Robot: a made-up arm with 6 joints.
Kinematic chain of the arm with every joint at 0, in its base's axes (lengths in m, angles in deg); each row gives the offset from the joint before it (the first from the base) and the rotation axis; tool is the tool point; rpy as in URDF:
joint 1: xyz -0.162 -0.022 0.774 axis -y
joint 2: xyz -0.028 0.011 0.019 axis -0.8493 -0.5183 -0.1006
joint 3: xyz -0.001 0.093 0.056 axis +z
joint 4: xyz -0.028 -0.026 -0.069 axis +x
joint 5: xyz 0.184 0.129 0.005 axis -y
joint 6: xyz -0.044 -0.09 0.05 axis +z
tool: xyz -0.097 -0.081 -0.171 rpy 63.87 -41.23 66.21
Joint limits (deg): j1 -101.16..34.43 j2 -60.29..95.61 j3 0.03..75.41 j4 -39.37..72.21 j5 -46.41..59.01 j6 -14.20..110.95
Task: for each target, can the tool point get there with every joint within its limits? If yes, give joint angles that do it. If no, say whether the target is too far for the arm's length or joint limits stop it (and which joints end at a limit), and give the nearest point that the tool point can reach.
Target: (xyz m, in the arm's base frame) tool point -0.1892 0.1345 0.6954
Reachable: yes | joints -13.85 -27.75 39.58 29.84 -5.49 23.77
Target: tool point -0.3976 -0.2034 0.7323
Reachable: no: joint limits stop it (at a limit: joint 1, joint 2, joint 3, joint 6) | nearest point -0.3735 -0.1274 0.7052 | short by 0.084 m
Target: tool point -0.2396 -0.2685 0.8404
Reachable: no: joint limits stop it (at a limit: joint 1, joint 3, joint 4, joint 6) | nearest point -0.1700 -0.1288 0.8618 | short by 0.158 m
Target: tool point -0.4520 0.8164 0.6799
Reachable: no: too far | nearest point -0.2666 0.3412 0.7179 | short by 0.512 m
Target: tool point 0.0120 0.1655 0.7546
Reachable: yes | joints 19.88 -13.56 55.61 -14.03 7.19 66.40
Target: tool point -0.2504 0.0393 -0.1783
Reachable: no: too far | nearest point -0.1938 0.0516 0.4317 | short by 0.613 m
